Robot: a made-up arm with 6 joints.
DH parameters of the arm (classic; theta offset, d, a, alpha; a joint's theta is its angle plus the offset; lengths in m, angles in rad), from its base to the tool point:
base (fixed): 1.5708 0.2 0 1.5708
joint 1: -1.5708 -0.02 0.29 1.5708
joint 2: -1.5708 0 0 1.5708
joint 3: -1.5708 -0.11 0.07 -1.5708
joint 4: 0 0.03 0.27 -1.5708
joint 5: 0 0.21 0.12 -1.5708
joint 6: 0 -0.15 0.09 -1.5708
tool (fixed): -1.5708 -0.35 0 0
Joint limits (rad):
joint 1: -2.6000..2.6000
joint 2: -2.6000..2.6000
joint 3: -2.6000..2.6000
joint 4: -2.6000..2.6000
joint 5: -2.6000..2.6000
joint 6: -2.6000..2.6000
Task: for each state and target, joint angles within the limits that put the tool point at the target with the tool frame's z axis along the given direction. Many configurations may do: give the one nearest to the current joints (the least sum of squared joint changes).
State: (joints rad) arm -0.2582 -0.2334 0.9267 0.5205 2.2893 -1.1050
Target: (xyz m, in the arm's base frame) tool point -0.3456 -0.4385 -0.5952 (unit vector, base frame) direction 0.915 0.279 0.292
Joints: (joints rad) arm -0.4566 -0.4989 0.8409 1.3664 2.6000 -1.7874
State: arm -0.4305 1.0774 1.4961 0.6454 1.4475 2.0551
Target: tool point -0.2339 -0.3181 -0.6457 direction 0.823 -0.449 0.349
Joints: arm -0.4703 0.8165 1.7812 0.5003 1.2899 2.3554
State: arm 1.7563 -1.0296 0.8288 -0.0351 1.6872 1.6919
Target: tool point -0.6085 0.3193 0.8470 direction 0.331 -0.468 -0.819
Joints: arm 1.5465 -0.9790 0.8595 0.1535 1.0062 1.0957
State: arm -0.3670 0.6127 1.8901 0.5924 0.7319 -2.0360
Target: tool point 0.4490 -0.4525 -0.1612 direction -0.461 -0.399 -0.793
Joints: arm -0.3662 0.8480 2.5087 0.4216 0.8156 -1.5251
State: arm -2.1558 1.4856 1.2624 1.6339 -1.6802 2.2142
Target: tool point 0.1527 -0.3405 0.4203 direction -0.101 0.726 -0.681
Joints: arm -1.8545 2.2406 1.5670 1.5656 -2.3719 2.4324
